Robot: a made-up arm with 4 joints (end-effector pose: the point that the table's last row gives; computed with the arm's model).
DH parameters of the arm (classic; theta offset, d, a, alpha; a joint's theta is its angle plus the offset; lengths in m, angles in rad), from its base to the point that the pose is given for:
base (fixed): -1.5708 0.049 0 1.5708
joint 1: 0 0.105 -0.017 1.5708
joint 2: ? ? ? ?
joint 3: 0 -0.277 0.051 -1.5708
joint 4: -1.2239 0 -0.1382 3.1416
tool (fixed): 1.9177 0.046 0 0
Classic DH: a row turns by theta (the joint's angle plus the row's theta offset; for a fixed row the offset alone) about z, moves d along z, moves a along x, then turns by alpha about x.
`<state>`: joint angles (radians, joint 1 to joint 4).
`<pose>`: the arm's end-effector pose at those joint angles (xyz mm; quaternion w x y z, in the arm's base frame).
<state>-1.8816 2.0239 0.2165 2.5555</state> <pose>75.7 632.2 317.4 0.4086 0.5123 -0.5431 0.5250</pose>
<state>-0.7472 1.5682 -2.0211 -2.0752</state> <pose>150.4 381.8 -382.8 0.1794 0.9517 -0.2445 0.0473</pose>
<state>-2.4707 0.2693 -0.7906 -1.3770</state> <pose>-184.5 42.3 745.9 0.0083 -0.8341 0.3722 -0.4070</pose>
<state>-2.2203 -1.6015 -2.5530 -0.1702</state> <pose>-516.5 620.2 469.9 0.6440 -0.1147 0.1198 0.7468</pose>
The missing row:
joint 2: 1.5708 0.725 0.092 1.5708
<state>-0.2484 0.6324 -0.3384 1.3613</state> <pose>51.0 390.4 -584.6 0.5385 0.0067 0.2587 -0.8019</pose>
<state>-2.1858 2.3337 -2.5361 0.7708</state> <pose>226.1 729.3 411.0 0.5944 -0.3141 -0.5763 -0.4646</pose>
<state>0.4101 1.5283 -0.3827 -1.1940</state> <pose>253.9 -19.2 -623.8 0.9857 -0.0150 0.0055 -0.1680</pose>
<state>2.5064 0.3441 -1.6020 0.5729</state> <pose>-28.4 -766.0 460.0 0.1170 -0.6185 -0.0699 -0.7739</pose>
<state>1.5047 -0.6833 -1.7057 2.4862</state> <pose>-231.8 -714.0 -99.6 0.2166 0.8287 0.3602 0.3695</pose>
